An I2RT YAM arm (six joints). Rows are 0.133 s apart.
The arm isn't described. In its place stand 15 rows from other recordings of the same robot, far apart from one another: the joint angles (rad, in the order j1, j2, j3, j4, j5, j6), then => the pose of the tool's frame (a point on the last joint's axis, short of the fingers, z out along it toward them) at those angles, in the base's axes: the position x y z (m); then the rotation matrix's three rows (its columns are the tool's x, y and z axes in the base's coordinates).
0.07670, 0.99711, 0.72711, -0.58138, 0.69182, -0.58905 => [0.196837 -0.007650 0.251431], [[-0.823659 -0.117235 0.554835], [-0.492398 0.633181 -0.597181], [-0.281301 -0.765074 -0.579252]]
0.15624, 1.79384, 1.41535, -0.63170, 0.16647, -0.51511 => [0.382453 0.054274 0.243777], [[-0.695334 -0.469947 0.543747], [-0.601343 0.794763 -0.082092], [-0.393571 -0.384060 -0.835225]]
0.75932, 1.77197, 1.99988, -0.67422, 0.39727, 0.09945 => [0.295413 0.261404 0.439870], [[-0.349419 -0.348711 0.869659], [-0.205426 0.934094 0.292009], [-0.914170 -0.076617 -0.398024]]
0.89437, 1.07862, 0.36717, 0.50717, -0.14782, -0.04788 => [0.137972 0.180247 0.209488], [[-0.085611 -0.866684 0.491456], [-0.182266 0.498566 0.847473], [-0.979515 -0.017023 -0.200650]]
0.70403, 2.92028, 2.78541, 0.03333, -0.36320, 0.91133 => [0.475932 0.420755 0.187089], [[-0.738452 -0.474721 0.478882], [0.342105 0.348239 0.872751], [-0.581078 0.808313 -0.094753]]
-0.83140, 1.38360, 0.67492, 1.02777, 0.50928, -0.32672 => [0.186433 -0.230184 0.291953], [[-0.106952 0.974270 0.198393], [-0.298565 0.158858 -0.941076], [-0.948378 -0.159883 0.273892]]
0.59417, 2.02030, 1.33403, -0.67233, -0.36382, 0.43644 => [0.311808 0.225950 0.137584], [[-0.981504 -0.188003 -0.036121], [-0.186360 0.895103 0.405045], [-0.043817 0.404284 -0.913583]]
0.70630, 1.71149, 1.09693, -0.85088, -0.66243, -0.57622 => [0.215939 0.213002 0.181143], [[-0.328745 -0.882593 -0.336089], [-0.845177 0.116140 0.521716], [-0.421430 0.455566 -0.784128]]
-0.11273, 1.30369, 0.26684, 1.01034, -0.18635, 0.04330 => [0.234847 -0.019949 0.184890], [[-0.029495 -0.072280 0.996948], [0.046148 0.996220 0.073592], [-0.998499 0.048178 -0.026048]]
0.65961, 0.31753, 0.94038, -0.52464, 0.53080, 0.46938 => [0.040586 0.008669 0.397848], [[0.010128 -0.151329 0.988432], [0.501499 0.855948 0.125907], [-0.865099 0.494422 0.084560]]
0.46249, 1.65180, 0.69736, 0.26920, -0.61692, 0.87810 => [0.269787 0.157517 0.146195], [[-0.950234 -0.052577 0.307070], [0.227614 0.555829 0.799528], [-0.212715 0.829632 -0.516200]]
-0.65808, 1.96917, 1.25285, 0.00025, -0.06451, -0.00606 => [0.340987 -0.260693 0.169317], [[-0.522798 0.568693 0.635036], [0.396497 0.821683 -0.409422], [-0.754634 0.037744 -0.655060]]
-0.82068, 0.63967, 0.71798, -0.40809, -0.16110, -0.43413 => [0.107122 -0.106585 0.314731], [[-0.460516 0.468428 0.753990], [-0.114793 0.810860 -0.573872], [-0.880198 -0.350830 -0.319642]]
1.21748, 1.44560, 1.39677, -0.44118, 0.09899, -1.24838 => [0.117906 0.309543 0.371906], [[0.805313 -0.440725 0.396525], [-0.544086 -0.283788 0.789579], [-0.235458 -0.851602 -0.468331]]
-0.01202, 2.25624, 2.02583, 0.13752, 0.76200, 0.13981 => [0.538333 -0.031050 0.311083], [[0.005152 0.702173 0.711988], [0.100763 0.708009 -0.698978], [-0.994897 0.075343 -0.067105]]
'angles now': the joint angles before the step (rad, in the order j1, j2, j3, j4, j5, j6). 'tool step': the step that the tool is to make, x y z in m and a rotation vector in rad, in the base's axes. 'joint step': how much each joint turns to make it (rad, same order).
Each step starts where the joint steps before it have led.
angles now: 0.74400, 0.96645, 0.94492, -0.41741, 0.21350, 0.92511
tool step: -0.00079, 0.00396, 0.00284, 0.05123, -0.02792, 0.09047
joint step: 0.00149, -0.00617, -0.01371, 0.06595, -0.08907, -0.01851
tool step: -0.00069, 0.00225, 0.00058, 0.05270, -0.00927, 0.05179
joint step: -0.00001, -0.00612, -0.01690, 0.05220, -0.05989, 0.01217
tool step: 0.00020, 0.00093, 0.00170, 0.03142, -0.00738, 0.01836
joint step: -0.00150, -0.00155, -0.00464, 0.02924, -0.02461, 0.01080
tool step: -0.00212, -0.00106, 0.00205, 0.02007, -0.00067, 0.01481
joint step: 0.00000, -0.01069, -0.00154, 0.00465, -0.01844, 0.00919
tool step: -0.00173, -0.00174, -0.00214, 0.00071, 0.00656, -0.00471
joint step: -0.00001, -0.01081, -0.01073, -0.00457, 0.00302, 0.00614
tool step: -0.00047, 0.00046, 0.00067, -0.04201, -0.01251, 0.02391
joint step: 0.00155, 0.00461, 0.01217, -0.02596, -0.00916, -0.04435
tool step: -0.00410, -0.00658, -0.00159, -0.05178, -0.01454, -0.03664
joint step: -0.00153, -0.02595, -0.00598, -0.04303, 0.04887, -0.03381
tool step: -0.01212, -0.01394, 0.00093, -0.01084, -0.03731, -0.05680
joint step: 0.00155, -0.07807, -0.02914, -0.02764, 0.06603, -0.01232
